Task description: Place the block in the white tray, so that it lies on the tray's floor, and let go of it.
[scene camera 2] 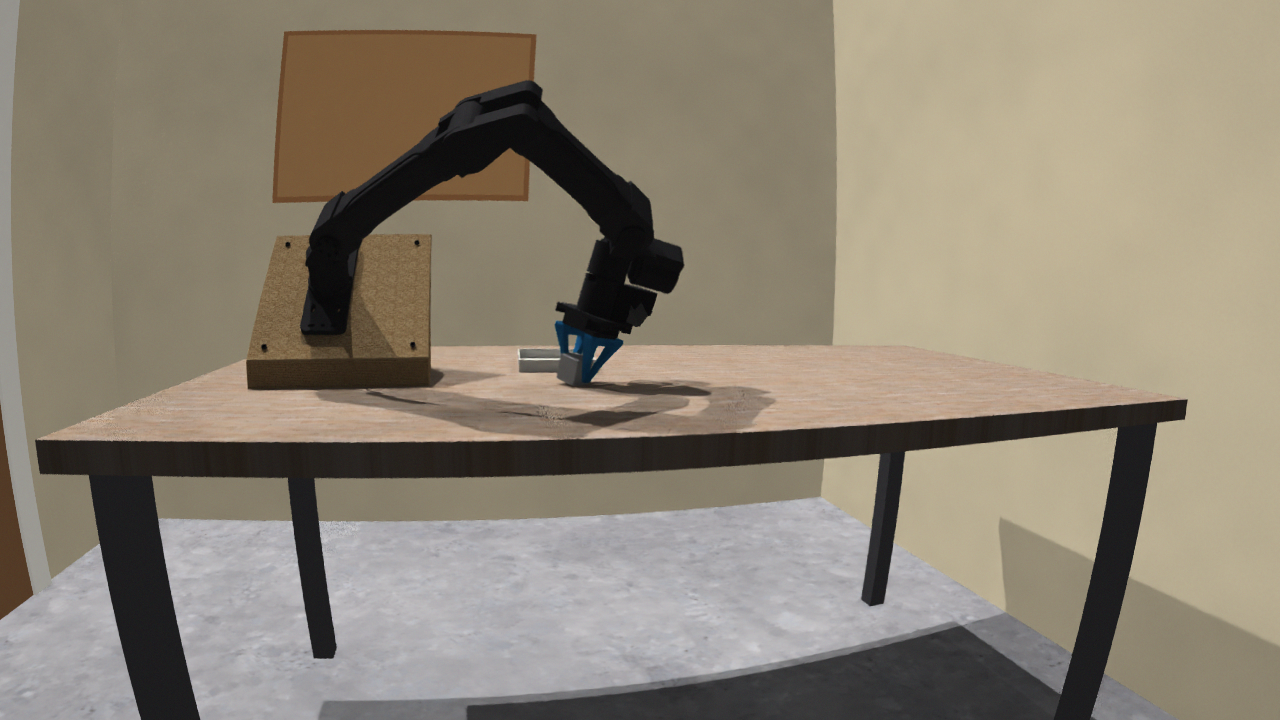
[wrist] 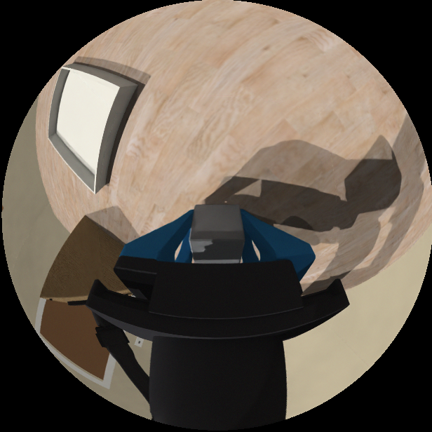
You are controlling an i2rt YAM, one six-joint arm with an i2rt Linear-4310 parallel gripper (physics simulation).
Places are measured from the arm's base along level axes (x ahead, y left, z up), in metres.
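Pixels of known places: gripper, fingertip midpoint: (scene camera 2: 576,377); arm's base, origin of the base link: (scene camera 2: 331,287).
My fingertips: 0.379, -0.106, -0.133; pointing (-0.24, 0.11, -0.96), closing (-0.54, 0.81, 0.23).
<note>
For each thing: its top centre in the pictures, then the offset to it from my fingertips, as dx, dy, dz. Level surfaces: height alone.
- grey block, middle of its top: (scene camera 2: 574,353) -0.004, -0.007, +0.038
- white tray, middle of its top: (scene camera 2: 554,354) +0.003, +0.206, +0.011
- wooden table, its level: dz -0.008
The grey block (scene camera 2: 568,368) (wrist: 217,226) is between the two blue fingers of my gripper (scene camera 2: 578,372) (wrist: 216,215), which is shut on it. In the scene view the block looks slightly tilted and is very low over the table; whether it touches the wood is hard to tell. The fingers press on its two sides in the wrist view, and the gripper body hides its near end. The white tray (scene camera 2: 537,365) (wrist: 111,132) stands on the table, apart from the block, behind and to the left of it in the scene view and at the upper left in the wrist view.
The wooden table (scene camera 2: 850,380) (wrist: 200,100) carries the arm's slanted wooden base (scene camera 2: 393,295) (wrist: 82,260), left of the tray in the scene view. A brown board (scene camera 2: 393,107) hangs on the wall behind the arm. The arm's shadow lies across the table.
</note>
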